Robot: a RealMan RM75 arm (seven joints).
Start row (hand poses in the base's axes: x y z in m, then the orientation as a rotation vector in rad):
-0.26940 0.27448 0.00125 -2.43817 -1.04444 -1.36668
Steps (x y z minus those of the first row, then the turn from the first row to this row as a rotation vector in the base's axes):
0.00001 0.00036 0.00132 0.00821 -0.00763 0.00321
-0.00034 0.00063 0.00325 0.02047 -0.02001 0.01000
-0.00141 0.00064 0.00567 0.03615 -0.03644 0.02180
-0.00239 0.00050 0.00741 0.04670 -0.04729 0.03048
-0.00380 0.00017 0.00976 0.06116 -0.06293 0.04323
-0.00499 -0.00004 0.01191 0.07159 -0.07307 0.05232
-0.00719 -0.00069 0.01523 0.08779 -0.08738 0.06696
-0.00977 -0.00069 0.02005 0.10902 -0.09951 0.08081
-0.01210 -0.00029 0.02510 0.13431 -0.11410 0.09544
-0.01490 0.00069 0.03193 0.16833 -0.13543 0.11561
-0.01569 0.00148 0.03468 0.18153 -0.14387 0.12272
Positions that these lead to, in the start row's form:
-0.26939 0.27484 0.00257 -2.42632 -1.04193 -1.37763
-0.26974 0.27511 0.00450 -2.40643 -1.04049 -1.39454
-0.27081 0.27512 0.00692 -2.37794 -1.04199 -1.41572
-0.27179 0.27498 0.00866 -2.35816 -1.04365 -1.42925
-0.27320 0.27465 0.01101 -2.32985 -1.04685 -1.44827
-0.27439 0.27444 0.01316 -2.31000 -1.04870 -1.46032
-0.27659 0.27379 0.01648 -2.27933 -1.05169 -1.47664
-0.27917 0.27379 0.02130 -2.24682 -1.04854 -1.49068
-0.28150 0.27419 0.02635 -2.20957 -1.04273 -1.50769
-0.28430 0.27517 0.03318 -2.15809 -1.03546 -1.53171
-0.28509 0.27596 0.03593 -2.13860 -1.03187 -1.54121

